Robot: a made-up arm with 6 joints.
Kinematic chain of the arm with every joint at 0, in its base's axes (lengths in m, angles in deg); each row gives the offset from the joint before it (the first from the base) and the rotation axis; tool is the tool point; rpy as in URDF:
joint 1: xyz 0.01 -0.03 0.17 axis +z
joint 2: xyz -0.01 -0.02 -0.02 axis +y
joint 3: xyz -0.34 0 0.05 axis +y
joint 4: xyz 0.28 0 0.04 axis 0.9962 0 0.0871
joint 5: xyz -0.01 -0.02 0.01 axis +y
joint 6: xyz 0.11 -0.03 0.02 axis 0.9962 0 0.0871
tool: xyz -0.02 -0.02 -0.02 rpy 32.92 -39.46 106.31
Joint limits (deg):
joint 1: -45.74..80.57
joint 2: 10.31..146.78
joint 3: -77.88..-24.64
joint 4: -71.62..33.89
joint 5: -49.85..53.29
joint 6: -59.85..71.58
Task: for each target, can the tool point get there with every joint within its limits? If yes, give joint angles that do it. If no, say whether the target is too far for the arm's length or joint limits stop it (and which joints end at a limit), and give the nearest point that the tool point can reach.
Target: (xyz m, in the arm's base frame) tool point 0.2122 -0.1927 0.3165
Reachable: yes | joints -18.84 74.15 -38.61 -28.03 26.97 38.80
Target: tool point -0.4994 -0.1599 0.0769
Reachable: no: joint limits stop it (at a limit: joint 1, joint 2, joint 3, joint 5) | nearest point -0.0844 -0.0830 0.3406 | short by 0.498 m
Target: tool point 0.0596 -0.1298 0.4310
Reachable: yes | joints 7.58 22.00 -28.75 16.23 -17.67 -31.05
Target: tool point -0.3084 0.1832 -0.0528
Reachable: no: joint limits stop it (at a limit: joint 1, joint 2, joint 3, joint 4, joint 5, joint 6) | nearest point 0.0110 0.1849 -0.0441 | short by 0.320 m
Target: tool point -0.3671 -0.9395 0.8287
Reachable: no: too far | nearest point -0.1315 -0.3712 0.6026 | short by 0.655 m
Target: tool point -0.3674 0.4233 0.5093
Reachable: no: joint limits stop it (at a limit: joint 1, joint 2, joint 3, joint 5, joint 6) | nearest point -0.2414 0.2359 0.6018 | short by 0.244 m
